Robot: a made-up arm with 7 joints. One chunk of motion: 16 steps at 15 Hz.
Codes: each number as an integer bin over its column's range. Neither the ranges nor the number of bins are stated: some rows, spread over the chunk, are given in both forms.
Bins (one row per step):
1: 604 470 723 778 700 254
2: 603 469 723 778 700 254
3: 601 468 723 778 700 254
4: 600 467 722 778 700 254
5: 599 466 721 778 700 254
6: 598 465 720 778 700 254
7: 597 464 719 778 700 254
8: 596 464 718 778 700 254
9: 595 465 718 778 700 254
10: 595 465 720 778 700 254
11: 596 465 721 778 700 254
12: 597 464 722 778 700 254
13: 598 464 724 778 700 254
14: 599 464 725 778 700 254
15: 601 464 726 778 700 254
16: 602 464 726 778 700 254
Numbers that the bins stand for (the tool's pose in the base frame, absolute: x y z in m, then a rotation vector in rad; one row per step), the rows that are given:
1: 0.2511 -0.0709 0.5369 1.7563 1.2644 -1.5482
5: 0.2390 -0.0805 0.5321 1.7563 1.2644 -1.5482
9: 0.2294 -0.0829 0.5249 1.7563 1.2644 -1.5482
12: 0.2342 -0.0853 0.5345 1.7563 1.2644 -1.5482
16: 0.2462 -0.0853 0.5441 1.7563 1.2644 -1.5482
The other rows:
2: 0.2486 -0.0733 0.5369 1.7563 1.2644 -1.5482
3: 0.2438 -0.0757 0.5369 1.7563 1.2644 -1.5482
4: 0.2414 -0.0781 0.5345 1.7563 1.2644 -1.5482
6: 0.2366 -0.0829 0.5297 1.7563 1.2644 -1.5482
7: 0.2342 -0.0853 0.5273 1.7563 1.2644 -1.5482
8: 0.2318 -0.0853 0.5249 1.7563 1.2644 -1.5482
10: 0.2294 -0.0829 0.5297 1.7563 1.2644 -1.5482
11: 0.2318 -0.0829 0.5321 1.7563 1.2644 -1.5482
13: 0.2366 -0.0853 0.5393 1.7563 1.2644 -1.5482
14: 0.2390 -0.0853 0.5417 1.7563 1.2644 -1.5482
15: 0.2438 -0.0853 0.5441 1.7563 1.2644 -1.5482

